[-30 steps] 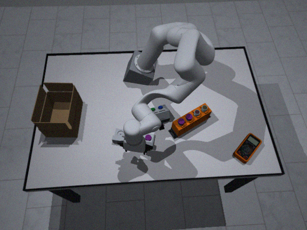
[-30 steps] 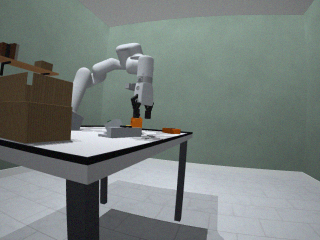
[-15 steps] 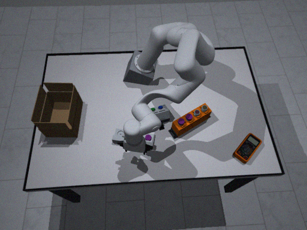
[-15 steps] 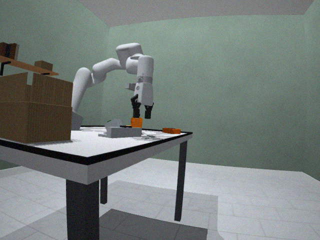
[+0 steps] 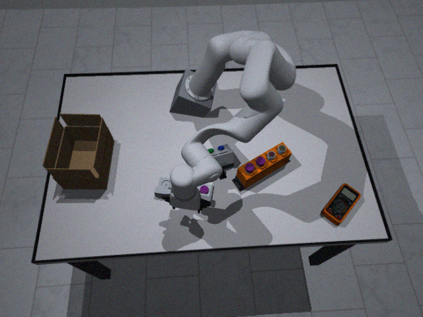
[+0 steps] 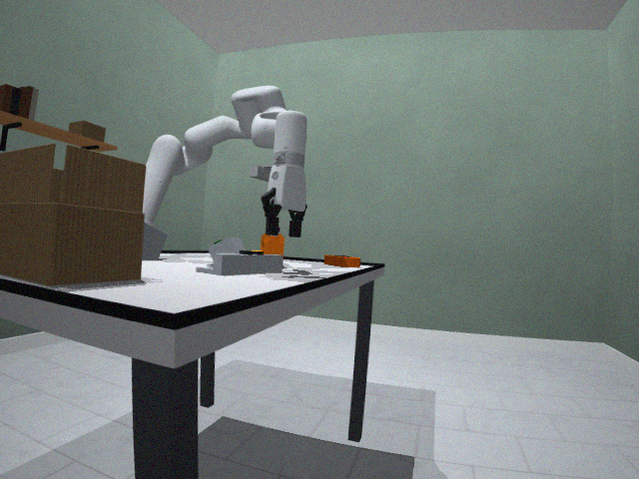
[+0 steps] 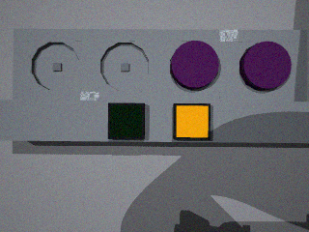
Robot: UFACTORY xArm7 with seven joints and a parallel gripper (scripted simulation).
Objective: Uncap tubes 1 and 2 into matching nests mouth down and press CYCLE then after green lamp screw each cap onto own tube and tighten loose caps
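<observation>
My gripper is now 11 cm past the purple cap, 1 cm to the right of it and 9 cm above it. The rest, counted from my hand: blue key: 27 cm behind, 12 cm to the left, 4 cm below; then green key: 25 cm behind, 8 cm to the left, 4 cm below; then grey key housing: 24 cm behind, 10 cm to the left, 5 cm below.
</observation>
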